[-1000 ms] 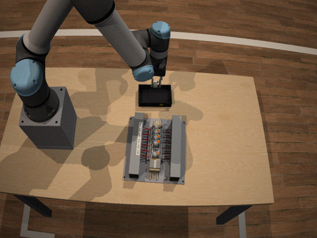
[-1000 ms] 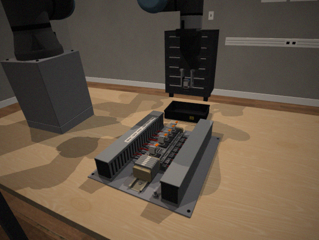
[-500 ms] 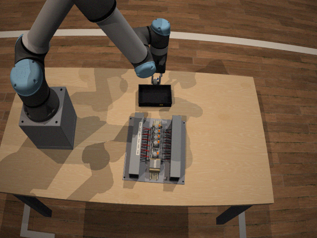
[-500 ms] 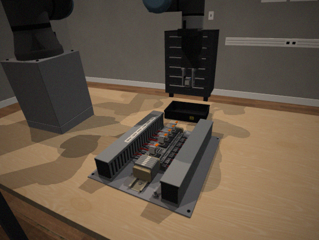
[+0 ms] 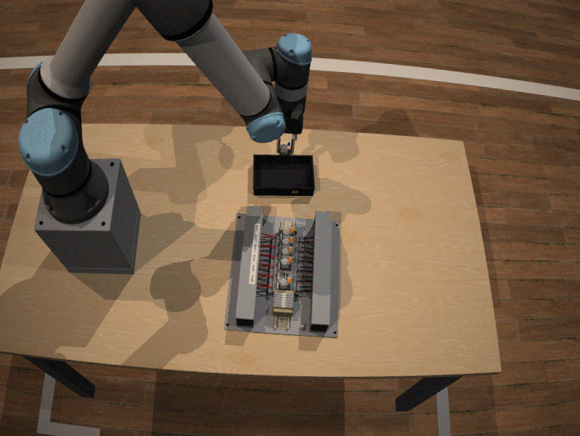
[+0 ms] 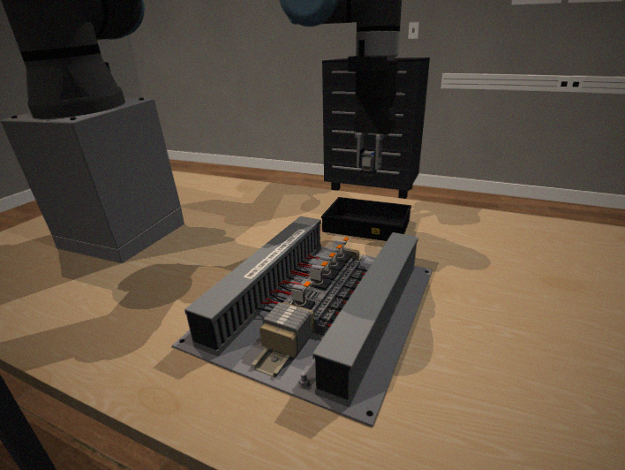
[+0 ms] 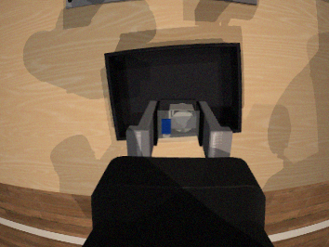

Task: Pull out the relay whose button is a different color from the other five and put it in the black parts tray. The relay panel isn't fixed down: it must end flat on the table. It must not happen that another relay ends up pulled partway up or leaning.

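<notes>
Right now the black parts tray is 13 cm below my hand.
</notes>
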